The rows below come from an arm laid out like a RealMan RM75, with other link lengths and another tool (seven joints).
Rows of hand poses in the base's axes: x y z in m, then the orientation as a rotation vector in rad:
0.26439, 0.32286, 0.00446, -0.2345, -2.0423, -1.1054
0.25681, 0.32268, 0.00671, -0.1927, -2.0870, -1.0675
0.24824, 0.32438, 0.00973, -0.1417, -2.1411, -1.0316
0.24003, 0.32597, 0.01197, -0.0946, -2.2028, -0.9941
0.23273, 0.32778, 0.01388, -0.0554, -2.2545, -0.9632
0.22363, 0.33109, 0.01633, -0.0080, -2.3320, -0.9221
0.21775, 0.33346, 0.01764, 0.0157, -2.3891, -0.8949
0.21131, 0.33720, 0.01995, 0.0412, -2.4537, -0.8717
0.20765, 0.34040, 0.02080, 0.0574, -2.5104, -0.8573
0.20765, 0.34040, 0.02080, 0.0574, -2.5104, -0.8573
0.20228, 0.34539, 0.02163, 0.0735, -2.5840, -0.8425
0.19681, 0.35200, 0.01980, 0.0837, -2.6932, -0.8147
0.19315, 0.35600, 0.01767, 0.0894, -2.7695, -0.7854
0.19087, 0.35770, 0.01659, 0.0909, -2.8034, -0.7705
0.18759, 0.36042, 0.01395, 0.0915, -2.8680, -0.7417
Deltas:
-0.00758, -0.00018, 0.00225, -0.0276, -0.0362, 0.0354
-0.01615, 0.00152, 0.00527, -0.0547, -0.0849, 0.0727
-0.02436, 0.00311, 0.00751, -0.0869, -0.1396, 0.1047
-0.03166, 0.00492, 0.00942, -0.1133, -0.1865, 0.1298
-0.04076, 0.00823, 0.01187, -0.1529, -0.2559, 0.1561
-0.04664, 0.01060, 0.01318, -0.1831, -0.3049, 0.1658
-0.05308, 0.01434, 0.01549, -0.2127, -0.3626, 0.1715
-0.05674, 0.01754, 0.01634, -0.2365, -0.4130, 0.1694
-0.05674, 0.01754, 0.01634, -0.2365, -0.4130, 0.1694
-0.06211, 0.02253, 0.01717, -0.2659, -0.4780, 0.1611
-0.06758, 0.02914, 0.01534, -0.3154, -0.5689, 0.1415
-0.07124, 0.03314, 0.01321, -0.3550, -0.6302, 0.1297
-0.07352, 0.03484, 0.01213, -0.3736, -0.6568, 0.1243
-0.07680, 0.03756, 0.00949, -0.4093, -0.7072, 0.1122

